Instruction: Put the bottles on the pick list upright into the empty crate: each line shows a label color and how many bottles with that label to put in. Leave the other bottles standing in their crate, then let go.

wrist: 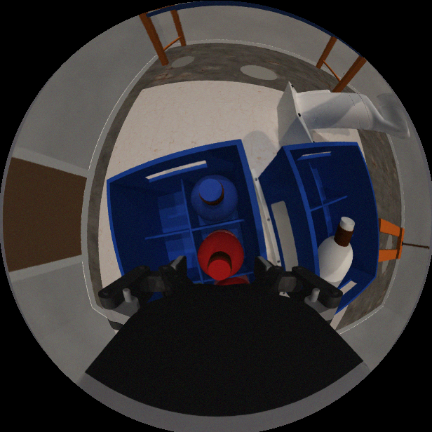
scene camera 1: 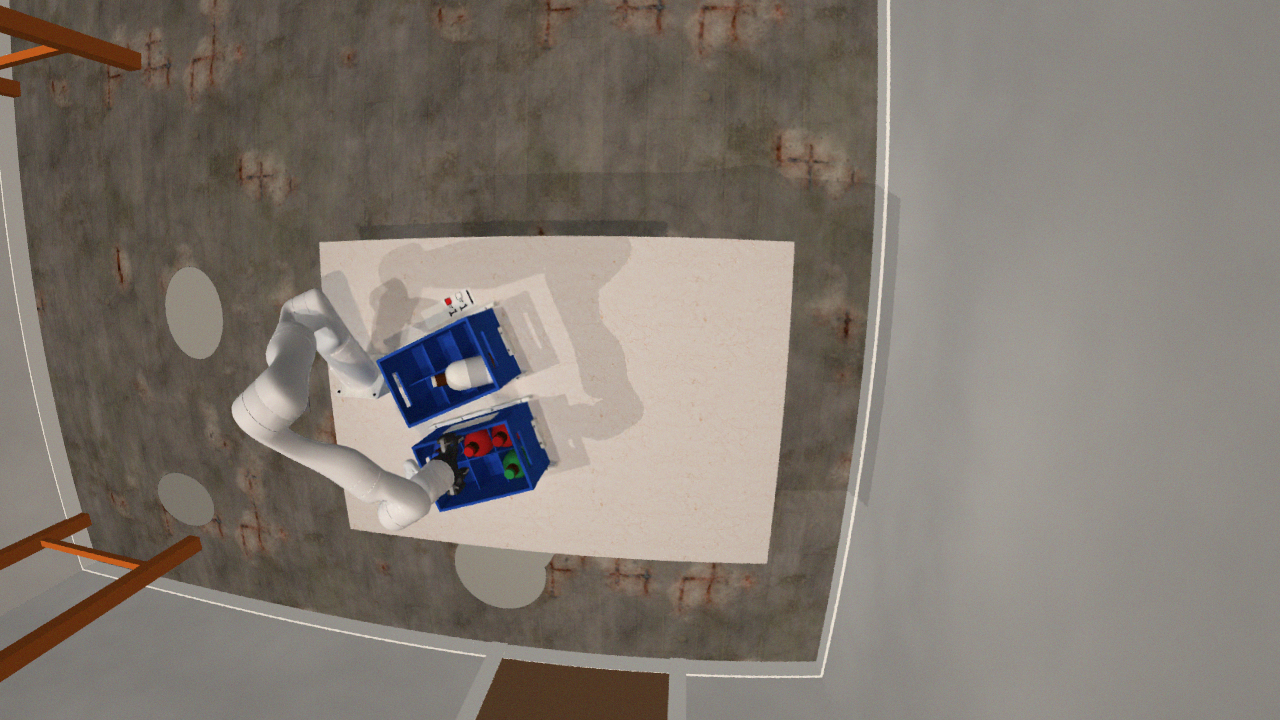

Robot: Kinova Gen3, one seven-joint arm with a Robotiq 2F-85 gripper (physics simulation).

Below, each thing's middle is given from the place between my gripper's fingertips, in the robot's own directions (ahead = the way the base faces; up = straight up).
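My gripper: 9 cm above the blue bottle (wrist: 214, 197), 8 cm past it, 1 cm to the left of it. White-label bottle (scene camera 1: 468, 373): 5 cm below my hand, 3 cm ahead of it, 19 cm to the left of it.
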